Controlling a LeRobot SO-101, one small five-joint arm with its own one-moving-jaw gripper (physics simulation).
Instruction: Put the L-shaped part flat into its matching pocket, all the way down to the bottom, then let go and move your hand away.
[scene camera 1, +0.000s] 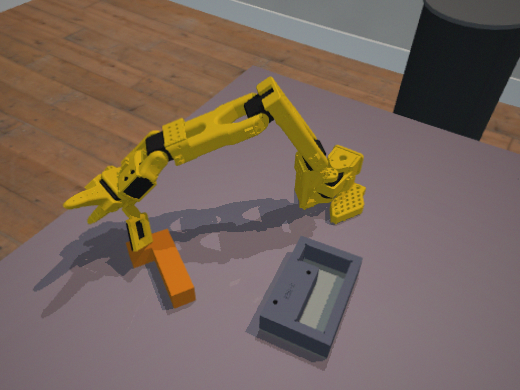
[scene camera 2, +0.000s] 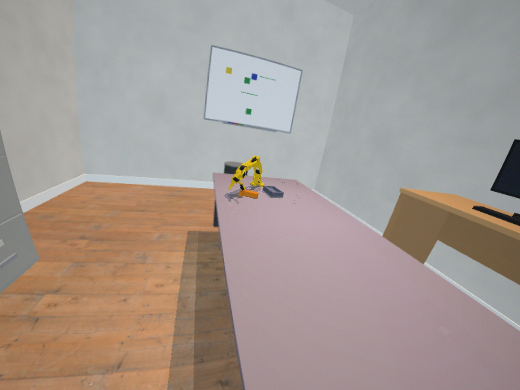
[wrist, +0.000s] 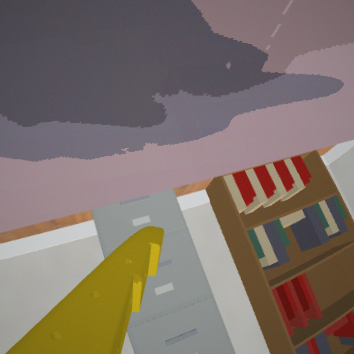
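Seen in the pictures: end effector, tool point: (scene camera 1: 89, 221) (scene camera 2: 229, 189) (wrist: 160, 245); arm's base, origin of the base link: (scene camera 1: 324, 206) (scene camera 2: 257, 185).
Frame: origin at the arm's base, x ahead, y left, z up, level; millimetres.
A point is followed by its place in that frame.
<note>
The orange L-shaped part (scene camera 1: 175, 275) {z 30, x 249, y -99 mm} (scene camera 2: 251, 194) {z 19, x 257, y -114 mm} lies flat on the table, left of the grey pocket block (scene camera 1: 285, 305) {z 36, x 212, y 47 mm} (scene camera 2: 279, 195) {z 15, x 234, y 87 mm}. Its long leg points to the front right in scene camera 1 and its short leg points left. The block's pocket is empty, with a pale floor (scene camera 1: 319, 302) {z 5, x 166, y 75 mm} showing. My gripper (scene camera 1: 79, 213) {z 41, x 247, y -253 mm} (scene camera 2: 231, 188) {z 41, x 247, y -253 mm} is open and empty, its jaws stretched out to the left, beyond the part. The camera mount (scene camera 1: 139, 233) {z 50, x 231, y -173 mm} under my wrist overlaps the short leg in scene camera 1; contact is unclear. In the wrist view one notched jaw (wrist: 110, 295) {z 49, x 232, y -237 mm} shows; the part does not.
The arm's base (scene camera 1: 320, 185) {z 77, x 36, y 2 mm} stands behind the block. The table's left edge runs under the gripper side. A dark bin (scene camera 1: 452, 70) stands behind the table. The wrist view shows a grey cabinet (wrist: 172, 280) and a bookshelf (wrist: 240, 265) beyond the table edge.
</note>
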